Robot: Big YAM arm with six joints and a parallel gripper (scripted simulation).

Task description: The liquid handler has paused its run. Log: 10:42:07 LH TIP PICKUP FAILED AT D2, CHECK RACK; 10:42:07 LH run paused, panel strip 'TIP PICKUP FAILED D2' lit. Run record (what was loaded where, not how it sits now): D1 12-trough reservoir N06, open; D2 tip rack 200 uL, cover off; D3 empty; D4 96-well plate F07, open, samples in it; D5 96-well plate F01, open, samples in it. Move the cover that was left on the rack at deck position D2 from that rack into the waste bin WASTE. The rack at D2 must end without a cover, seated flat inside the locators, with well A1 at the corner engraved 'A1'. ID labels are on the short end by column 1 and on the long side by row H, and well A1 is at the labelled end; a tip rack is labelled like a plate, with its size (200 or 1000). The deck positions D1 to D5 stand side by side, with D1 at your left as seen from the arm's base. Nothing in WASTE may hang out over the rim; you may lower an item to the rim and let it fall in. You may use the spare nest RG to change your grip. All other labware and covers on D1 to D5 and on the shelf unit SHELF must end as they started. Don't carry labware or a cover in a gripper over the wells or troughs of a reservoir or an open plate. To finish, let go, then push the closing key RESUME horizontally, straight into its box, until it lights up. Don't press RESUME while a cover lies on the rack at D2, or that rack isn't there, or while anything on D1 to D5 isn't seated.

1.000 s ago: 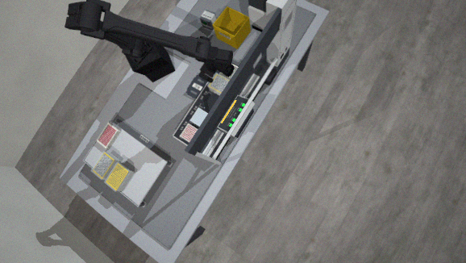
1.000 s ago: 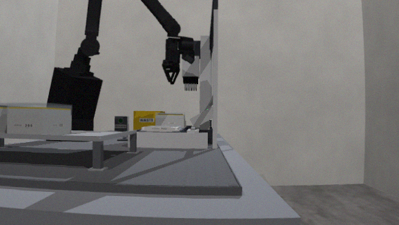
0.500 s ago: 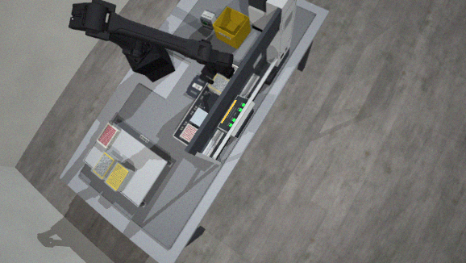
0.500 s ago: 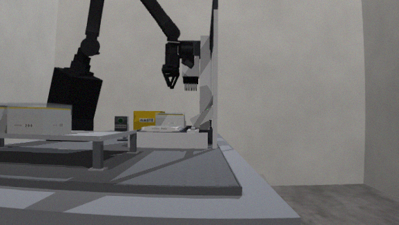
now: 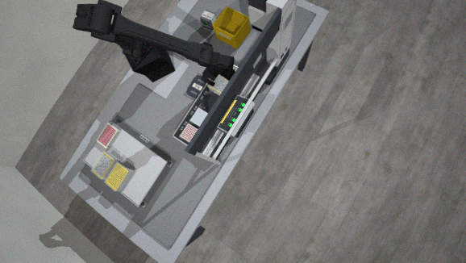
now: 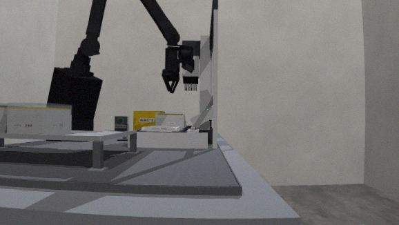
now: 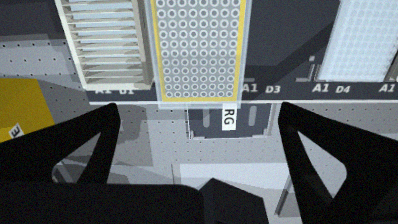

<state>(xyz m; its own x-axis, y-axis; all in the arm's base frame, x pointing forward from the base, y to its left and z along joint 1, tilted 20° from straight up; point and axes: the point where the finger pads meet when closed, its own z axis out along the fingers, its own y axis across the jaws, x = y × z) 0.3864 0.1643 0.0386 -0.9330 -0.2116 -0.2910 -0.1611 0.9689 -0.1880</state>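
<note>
The clear cover lies 11 cm below my hand. From my hand the other things lie so: pipetting head (2 cm ahead, 32 cm to the left, 16 cm above); then tip rack (1 cm behind, 1 cm to the right, 13 cm below); then plate (5 cm ahead, 30 cm to the right, 16 cm below).
</note>
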